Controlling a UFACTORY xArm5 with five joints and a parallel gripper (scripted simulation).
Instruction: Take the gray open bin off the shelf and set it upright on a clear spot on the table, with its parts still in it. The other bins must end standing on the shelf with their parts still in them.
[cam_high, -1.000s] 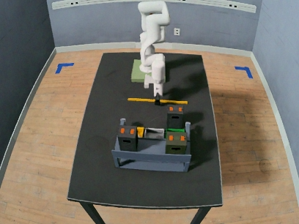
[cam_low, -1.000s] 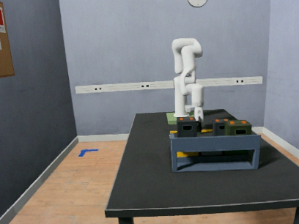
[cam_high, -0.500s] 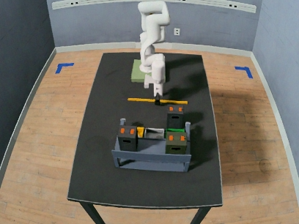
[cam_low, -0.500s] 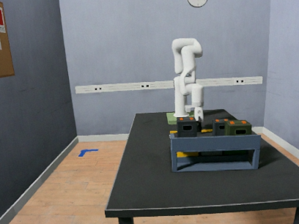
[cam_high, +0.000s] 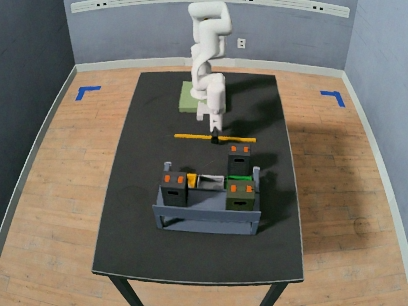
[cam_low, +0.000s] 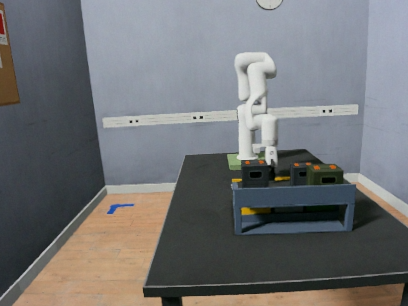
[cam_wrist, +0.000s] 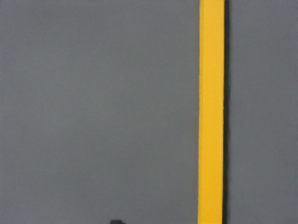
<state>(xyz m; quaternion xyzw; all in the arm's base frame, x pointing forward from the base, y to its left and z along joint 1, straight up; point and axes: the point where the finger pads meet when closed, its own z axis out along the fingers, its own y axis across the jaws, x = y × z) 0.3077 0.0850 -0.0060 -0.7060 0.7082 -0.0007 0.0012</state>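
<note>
My gripper is now 20 mm above the yellow bar. From my hand the other things lie so: green bin 340 mm ahead, 110 mm to the left, 20 mm above; gray open bin 340 mm ahead, 20 mm above; yellow bin 340 mm ahead, 110 mm to the right, 20 mm above.
</note>
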